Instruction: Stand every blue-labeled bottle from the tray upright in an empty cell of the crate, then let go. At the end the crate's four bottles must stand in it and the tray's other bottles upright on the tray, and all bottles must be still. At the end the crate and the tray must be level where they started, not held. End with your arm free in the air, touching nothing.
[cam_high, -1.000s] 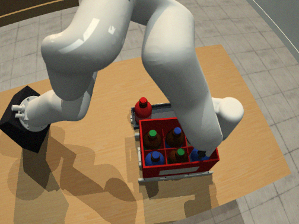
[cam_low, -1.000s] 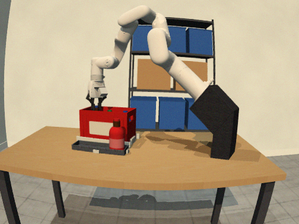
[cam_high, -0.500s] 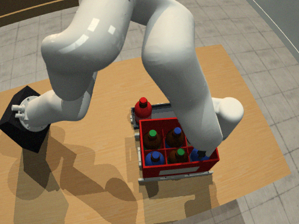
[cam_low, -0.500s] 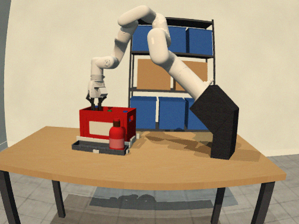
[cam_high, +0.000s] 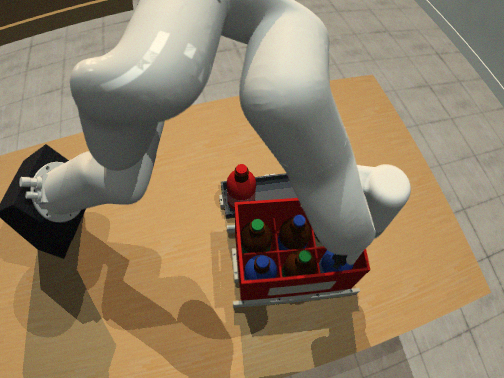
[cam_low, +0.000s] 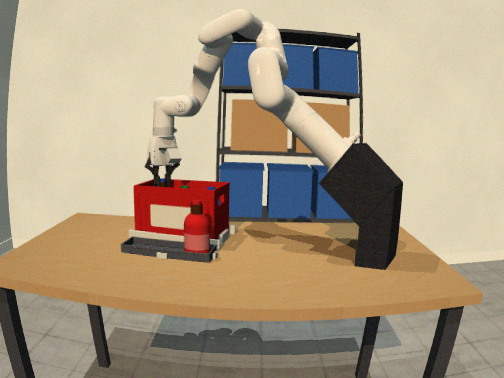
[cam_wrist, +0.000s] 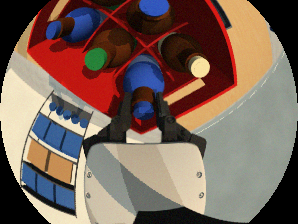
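Now: the red crate 9 cm below my hand, 7 cm to the left of it and 7 cm behind it. The rest, counted from my hand: red-labeled bottle 29 cm to the left, 10 cm behind, 9 cm below; then dark tray 26 cm to the left, 16 cm below, 1 cm behind.
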